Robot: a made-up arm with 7 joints. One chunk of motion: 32 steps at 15 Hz.
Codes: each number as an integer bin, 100 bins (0 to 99) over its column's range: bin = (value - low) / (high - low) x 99, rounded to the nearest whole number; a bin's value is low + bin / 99 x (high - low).
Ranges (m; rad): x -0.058..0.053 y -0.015..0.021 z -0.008..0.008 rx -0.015..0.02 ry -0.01..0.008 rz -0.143..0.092
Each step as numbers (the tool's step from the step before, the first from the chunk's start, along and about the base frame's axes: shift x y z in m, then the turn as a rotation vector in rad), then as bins.
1 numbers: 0.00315 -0.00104 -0.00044 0.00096 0.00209 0.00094
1 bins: 55 38 47 45 66 61
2 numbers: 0.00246 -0.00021 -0.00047 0.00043 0.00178 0.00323
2 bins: 54 41 47 44 65 62
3 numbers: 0.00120 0.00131 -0.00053 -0.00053 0.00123 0.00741
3 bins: 53 45 46 41 62 63
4 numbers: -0.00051 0.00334 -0.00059 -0.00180 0.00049 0.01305
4 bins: 51 50 46 37 58 66
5 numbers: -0.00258 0.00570 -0.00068 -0.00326 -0.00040 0.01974
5 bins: 49 57 45 33 53 69
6 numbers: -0.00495 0.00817 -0.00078 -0.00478 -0.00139 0.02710
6 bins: 47 64 45 29 47 72
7 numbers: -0.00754 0.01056 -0.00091 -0.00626 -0.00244 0.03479
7 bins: 45 70 44 25 42 75
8 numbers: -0.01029 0.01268 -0.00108 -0.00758 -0.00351 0.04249
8 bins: 43 76 43 21 36 78
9 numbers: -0.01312 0.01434 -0.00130 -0.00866 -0.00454 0.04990
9 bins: 40 81 41 18 30 81
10 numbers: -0.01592 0.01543 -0.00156 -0.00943 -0.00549 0.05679
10 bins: 38 84 40 16 25 84
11 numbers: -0.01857 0.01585 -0.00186 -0.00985 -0.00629 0.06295
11 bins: 35 85 38 15 20 87
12 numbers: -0.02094 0.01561 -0.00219 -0.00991 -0.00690 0.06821
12 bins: 33 84 36 14 17 89
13 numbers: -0.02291 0.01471 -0.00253 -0.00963 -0.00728 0.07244
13 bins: 31 82 34 15 15 91
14 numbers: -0.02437 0.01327 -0.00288 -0.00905 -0.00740 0.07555
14 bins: 30 78 32 17 14 92
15 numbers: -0.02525 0.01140 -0.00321 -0.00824 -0.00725 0.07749
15 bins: 29 73 30 19 15 93
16 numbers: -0.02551 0.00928 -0.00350 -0.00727 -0.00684 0.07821
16 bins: 29 67 28 22 17 93
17 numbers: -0.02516 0.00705 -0.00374 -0.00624 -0.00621 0.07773
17 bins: 29 61 26 25 21 93
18 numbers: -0.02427 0.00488 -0.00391 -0.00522 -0.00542 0.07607
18 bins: 30 55 25 28 25 92
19 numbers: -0.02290 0.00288 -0.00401 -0.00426 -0.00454 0.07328
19 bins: 31 49 25 30 30 91
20 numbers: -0.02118 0.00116 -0.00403 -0.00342 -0.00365 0.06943
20 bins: 33 44 25 33 35 89
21 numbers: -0.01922 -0.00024 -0.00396 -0.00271 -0.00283 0.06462
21 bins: 35 41 25 35 39 87
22 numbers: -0.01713 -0.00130 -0.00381 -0.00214 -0.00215 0.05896
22 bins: 36 38 26 36 43 85
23 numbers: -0.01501 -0.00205 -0.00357 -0.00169 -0.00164 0.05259
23 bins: 38 36 27 38 46 82
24 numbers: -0.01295 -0.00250 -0.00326 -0.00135 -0.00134 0.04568
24 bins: 40 34 29 39 48 79
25 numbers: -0.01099 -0.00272 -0.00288 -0.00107 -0.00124 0.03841
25 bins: 42 34 32 39 48 76
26 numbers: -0.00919 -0.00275 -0.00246 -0.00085 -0.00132 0.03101
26 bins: 44 34 34 40 48 73
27 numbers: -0.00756 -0.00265 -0.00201 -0.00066 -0.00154 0.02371
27 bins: 45 34 37 41 47 70
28 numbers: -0.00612 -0.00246 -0.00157 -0.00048 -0.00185 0.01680
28 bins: 46 34 40 41 45 67
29 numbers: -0.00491 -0.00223 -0.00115 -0.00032 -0.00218 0.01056
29 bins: 47 35 42 42 43 65
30 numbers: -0.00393 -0.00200 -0.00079 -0.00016 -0.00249 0.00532
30 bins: 48 36 45 42 41 62
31 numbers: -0.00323 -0.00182 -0.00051 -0.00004 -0.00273 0.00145
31 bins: 49 36 46 42 40 61
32 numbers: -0.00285 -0.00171 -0.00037 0.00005 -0.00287 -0.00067
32 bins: 49 37 47 43 39 60
